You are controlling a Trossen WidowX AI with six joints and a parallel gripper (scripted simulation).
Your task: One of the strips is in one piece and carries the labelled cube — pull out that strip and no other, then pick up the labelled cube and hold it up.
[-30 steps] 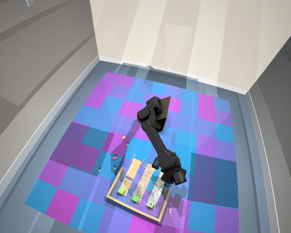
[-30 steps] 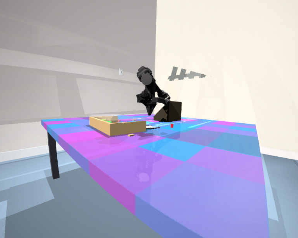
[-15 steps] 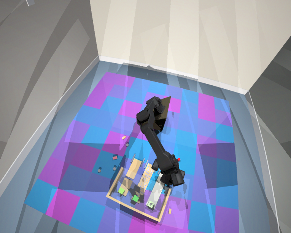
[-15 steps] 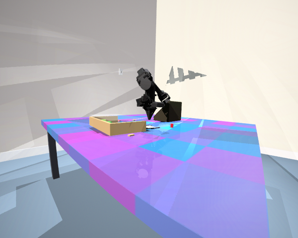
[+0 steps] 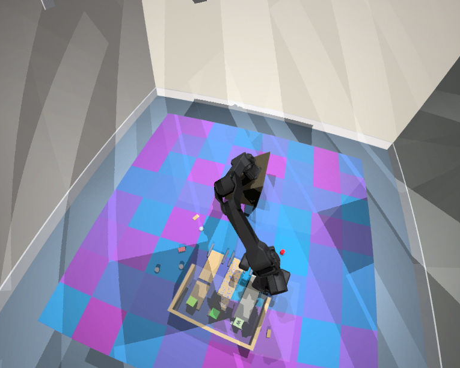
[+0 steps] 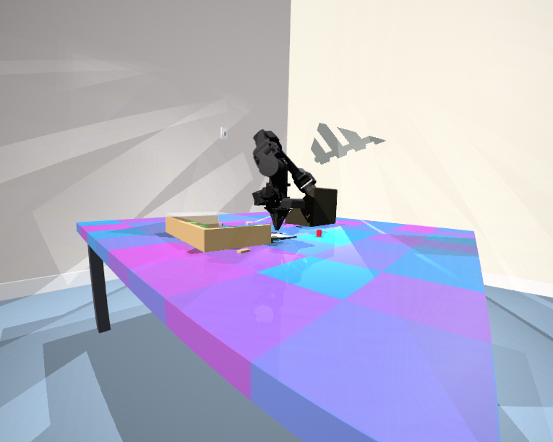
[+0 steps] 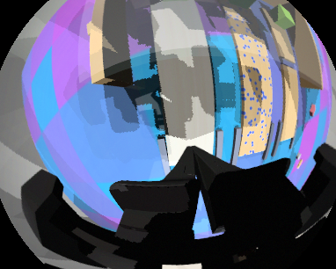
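My gripper tip is now 14 cm past the red cylinder, 6 cm to the right of it and 1 cm above it. Also, from my gripper tip: pink block (34 cm to the right, 3 cm ahead, 2 cm below); then labelled cube (20 cm ahead, 1 cm to the right); then white strip (9 cm ahead, 2 cm below, 1 cm to the right).
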